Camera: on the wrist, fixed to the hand. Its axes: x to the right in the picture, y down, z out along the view.
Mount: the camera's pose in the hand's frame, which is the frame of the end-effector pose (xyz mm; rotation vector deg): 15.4 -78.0 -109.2 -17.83 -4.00 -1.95
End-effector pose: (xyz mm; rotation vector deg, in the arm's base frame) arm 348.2 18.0 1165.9 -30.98 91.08 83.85
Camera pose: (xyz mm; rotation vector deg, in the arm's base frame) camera 368.9 -98.1 1100.1 -39.06 74.46 97.21
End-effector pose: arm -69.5 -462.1 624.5 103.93 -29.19 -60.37
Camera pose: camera 22.3 -379.8 569.3 87.13 -19.21 -66.11
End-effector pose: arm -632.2 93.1 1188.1 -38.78 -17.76 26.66
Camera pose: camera -549.1 -9.8 1160.7 -54.88 -26.64 23.63
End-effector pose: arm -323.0 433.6 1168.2 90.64 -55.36 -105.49
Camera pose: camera -213.8 449.5 1090.3 77.96 -36.99 -112.92
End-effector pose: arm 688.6 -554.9 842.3 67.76 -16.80 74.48
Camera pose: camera 713.2 -445.4 767.1 55.27 -28.95 65.15
